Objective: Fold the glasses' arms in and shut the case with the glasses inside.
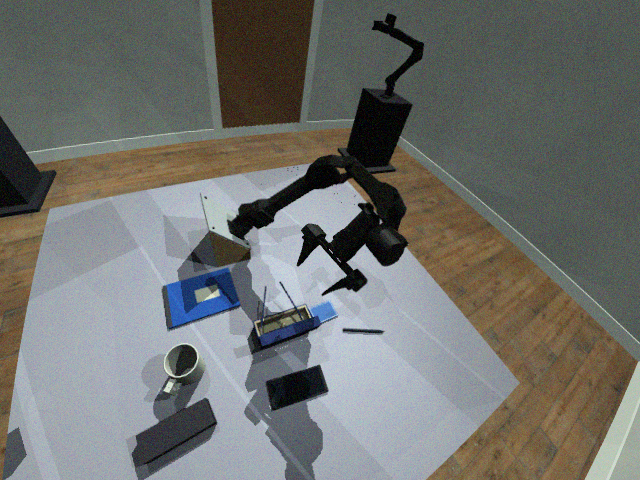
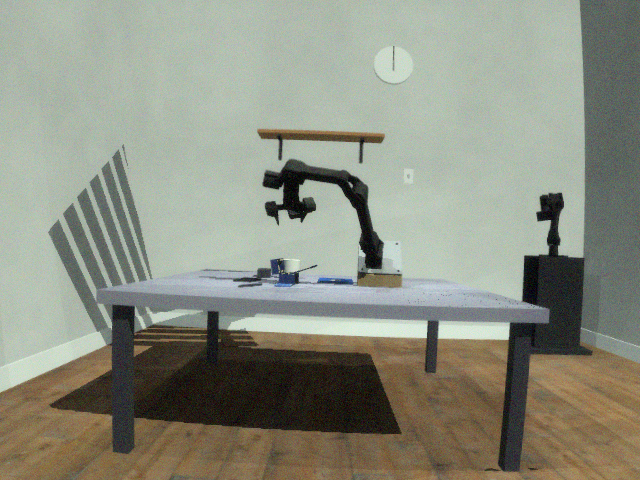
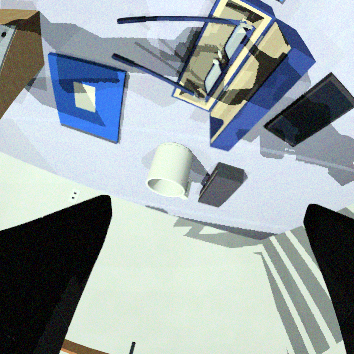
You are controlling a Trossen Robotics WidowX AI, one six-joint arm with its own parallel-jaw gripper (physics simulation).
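Places are measured from the arm's base along level axes (x ahead, y left, z up), in millimetres.
Pixels of known places: gripper, fingertip midpoint: point(image 1: 309, 280) point(image 2: 289, 223) point(image 3: 213, 211); arm's base, link origin: point(image 1: 235, 230) point(image 2: 373, 262).
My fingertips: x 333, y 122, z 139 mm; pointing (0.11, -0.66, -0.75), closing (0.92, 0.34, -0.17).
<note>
Ahead of a thing's pixels: the offset from my fingertips to its middle. "spot": to the spot under its first point.
The glasses case point(image 1: 290, 333) point(image 2: 288, 278) point(image 3: 197, 65) is blue with a cream lining and stands open on the table. Its lid @[dx +49, dy -53, dz -169 mm] point(image 2: 274, 266) point(image 3: 270, 100) is raised along the side away from the robot's base. The glasses lie in the case, with their lenses @[spot: dx +14, dy -27, dz -209 mm] point(image 3: 236, 42) toward the lid. Both glasses' arms are unfolded: one arm point(image 1: 292, 299) point(image 3: 165, 20) and the other arm point(image 1: 264, 304) point(image 3: 150, 72) stick up and out over the rim toward the base side. My gripper point(image 1: 310, 279) point(image 2: 290, 222) point(image 3: 213, 211) is open and empty, high above the table and the case.
A blue book @[dx -170, dy -269, dz -232 mm] point(image 1: 180, 310) point(image 3: 112, 105) lies near the base. A mug @[dx +49, dy -334, dz -188 mm] point(image 1: 196, 369) point(image 3: 170, 162), a dark box @[dx +171, dy -367, dz -218 mm] point(image 1: 175, 431) point(image 3: 222, 185) and a phone @[dx +176, dy -71, dz -232 mm] point(image 1: 297, 386) point(image 3: 312, 110) are beyond the case. A light blue cloth @[dx +1, dy +81, dz -233 mm] point(image 1: 325, 312) touches the case's end. A pen @[dx +104, dy +182, dz -231 mm] point(image 1: 362, 330) lies farther out.
</note>
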